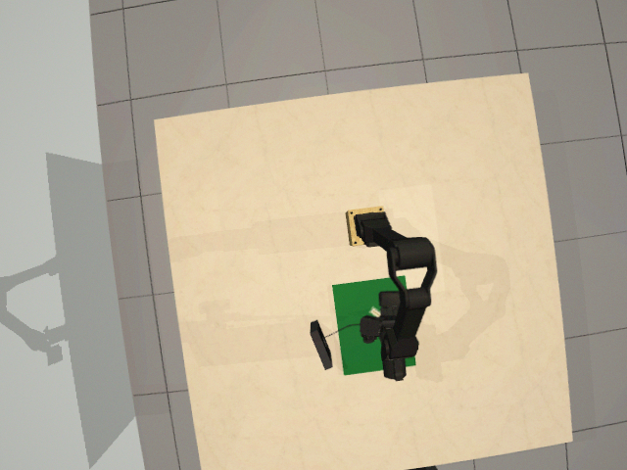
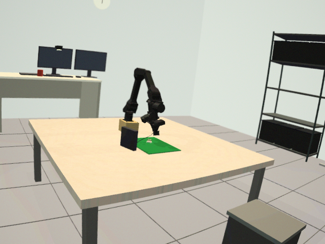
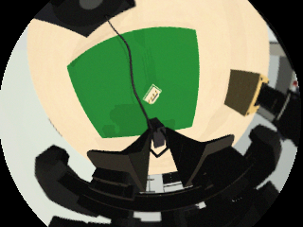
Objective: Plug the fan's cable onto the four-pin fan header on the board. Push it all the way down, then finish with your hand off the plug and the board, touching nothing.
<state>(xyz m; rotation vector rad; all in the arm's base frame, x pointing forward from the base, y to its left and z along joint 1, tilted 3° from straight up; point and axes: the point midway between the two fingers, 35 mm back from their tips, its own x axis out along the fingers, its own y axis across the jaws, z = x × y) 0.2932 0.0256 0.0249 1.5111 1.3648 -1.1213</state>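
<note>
Now: the four-pin header 7 cm below my gripper tip and 4 cm to the right of it. The rest, counted from my gripper tip: green board: 8 cm below, 5 cm to the right, 4 cm ahead; then dark plug: 1 cm to the left; then black fan: 22 cm to the right, 5 cm ahead, 1 cm below.
</note>
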